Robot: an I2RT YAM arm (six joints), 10 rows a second.
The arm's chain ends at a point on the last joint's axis. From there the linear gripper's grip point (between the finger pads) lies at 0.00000 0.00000 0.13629 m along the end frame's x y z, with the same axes.
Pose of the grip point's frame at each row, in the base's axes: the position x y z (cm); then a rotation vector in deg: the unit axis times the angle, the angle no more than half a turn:
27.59 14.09 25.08 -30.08 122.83 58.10
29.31 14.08 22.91 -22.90 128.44 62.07
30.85 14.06 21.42 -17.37 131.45 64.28
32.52 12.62 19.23 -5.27 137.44 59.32
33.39 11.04 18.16 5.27 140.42 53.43
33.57 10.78 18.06 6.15 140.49 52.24
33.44 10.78 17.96 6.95 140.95 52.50
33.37 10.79 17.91 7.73 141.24 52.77
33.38 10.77 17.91 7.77 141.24 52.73
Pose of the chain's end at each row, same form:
21.89 3.34 31.22 -30.08 122.83 58.10
23.95 3.38 29.44 -22.90 128.44 62.07
25.58 3.42 28.12 -17.37 131.45 64.28
26.58 3.15 27.02 -5.27 137.44 59.32
26.77 2.82 26.79 5.27 140.42 53.43
26.83 2.76 26.78 6.15 140.49 52.24
26.76 2.77 26.73 6.95 140.95 52.50
26.73 2.78 26.71 7.73 141.24 52.77
26.73 2.76 26.71 7.77 141.24 52.73

